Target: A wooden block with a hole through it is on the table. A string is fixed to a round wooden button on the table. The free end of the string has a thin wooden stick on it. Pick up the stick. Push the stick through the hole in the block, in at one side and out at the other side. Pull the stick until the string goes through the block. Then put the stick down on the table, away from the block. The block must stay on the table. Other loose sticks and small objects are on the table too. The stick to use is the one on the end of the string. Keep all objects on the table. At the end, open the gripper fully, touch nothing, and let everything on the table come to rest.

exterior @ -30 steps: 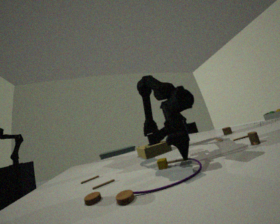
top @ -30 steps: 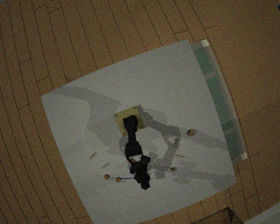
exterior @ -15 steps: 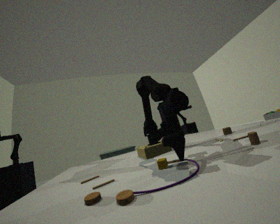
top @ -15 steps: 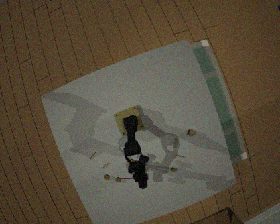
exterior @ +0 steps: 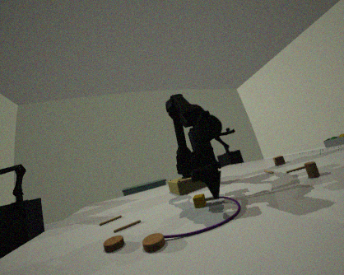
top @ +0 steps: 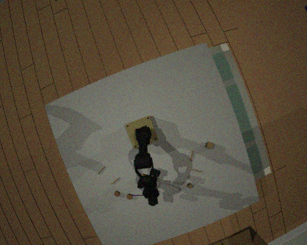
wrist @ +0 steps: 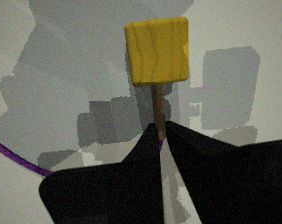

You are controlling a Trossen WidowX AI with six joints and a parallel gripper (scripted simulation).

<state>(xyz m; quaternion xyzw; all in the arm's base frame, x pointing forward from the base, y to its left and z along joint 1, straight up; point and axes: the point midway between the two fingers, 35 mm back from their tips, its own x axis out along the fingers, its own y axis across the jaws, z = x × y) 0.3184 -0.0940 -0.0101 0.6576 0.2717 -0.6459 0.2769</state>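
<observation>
Right now the yellow block is 4 cm behind my gripper tip and 4 cm to the right of it. Also, from my gripper tip: wooden block 4 cm behind, 46 cm to the left, 1 cm above; wooden cylinder 16 cm ahead, 22 cm to the left, 1 cm above.
</observation>
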